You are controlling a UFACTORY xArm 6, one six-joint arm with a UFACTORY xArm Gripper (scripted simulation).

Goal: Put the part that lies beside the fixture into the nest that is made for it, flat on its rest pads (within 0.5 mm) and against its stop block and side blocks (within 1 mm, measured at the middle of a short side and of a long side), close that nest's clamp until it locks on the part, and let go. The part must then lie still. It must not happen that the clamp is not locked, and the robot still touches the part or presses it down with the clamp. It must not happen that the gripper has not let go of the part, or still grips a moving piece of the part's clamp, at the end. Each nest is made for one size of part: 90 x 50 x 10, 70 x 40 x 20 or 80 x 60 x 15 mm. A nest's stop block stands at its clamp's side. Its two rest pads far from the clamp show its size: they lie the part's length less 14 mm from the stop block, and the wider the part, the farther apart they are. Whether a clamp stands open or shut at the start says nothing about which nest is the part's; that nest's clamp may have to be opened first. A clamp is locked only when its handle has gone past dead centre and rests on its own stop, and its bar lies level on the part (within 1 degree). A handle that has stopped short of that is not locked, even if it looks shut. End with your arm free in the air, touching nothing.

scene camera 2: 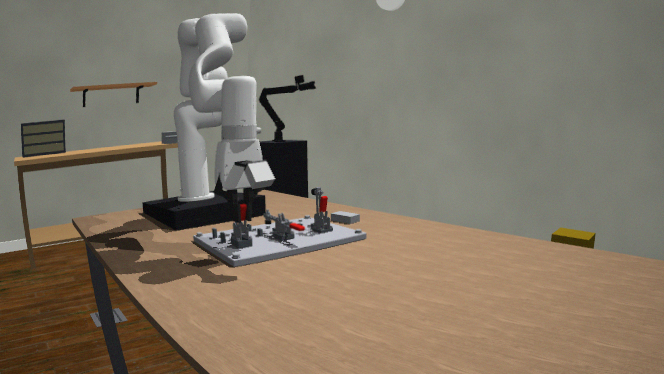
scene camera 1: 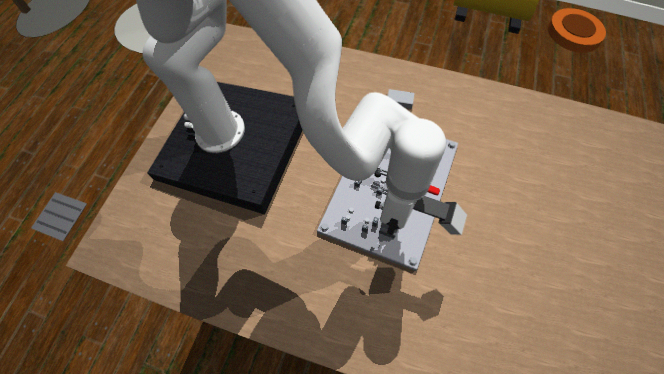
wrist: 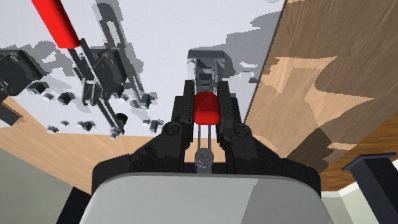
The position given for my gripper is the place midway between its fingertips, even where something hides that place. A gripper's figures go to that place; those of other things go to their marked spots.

Scene:
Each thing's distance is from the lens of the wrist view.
my gripper (wrist: 205,93): 13 cm
red clamp handle (wrist: 205,112): 10 cm

